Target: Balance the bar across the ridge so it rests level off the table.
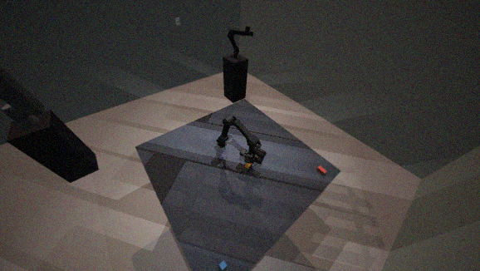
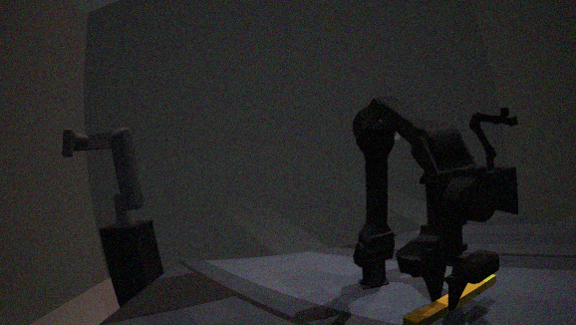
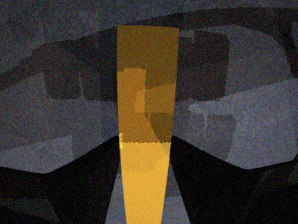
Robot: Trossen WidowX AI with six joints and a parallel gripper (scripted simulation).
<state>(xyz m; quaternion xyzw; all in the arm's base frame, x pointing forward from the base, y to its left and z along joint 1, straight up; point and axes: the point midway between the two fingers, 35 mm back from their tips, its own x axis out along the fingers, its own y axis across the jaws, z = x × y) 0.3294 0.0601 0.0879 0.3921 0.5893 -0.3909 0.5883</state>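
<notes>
Right now the bar is 10 mm behind my gripper tip and 30 mm to the left of it. Also, from my gripper tip: blue block (410 mm ahead, 560 mm to the right, 40 mm below); then red block (410 mm ahead, 440 mm to the left, 40 mm below).
</notes>
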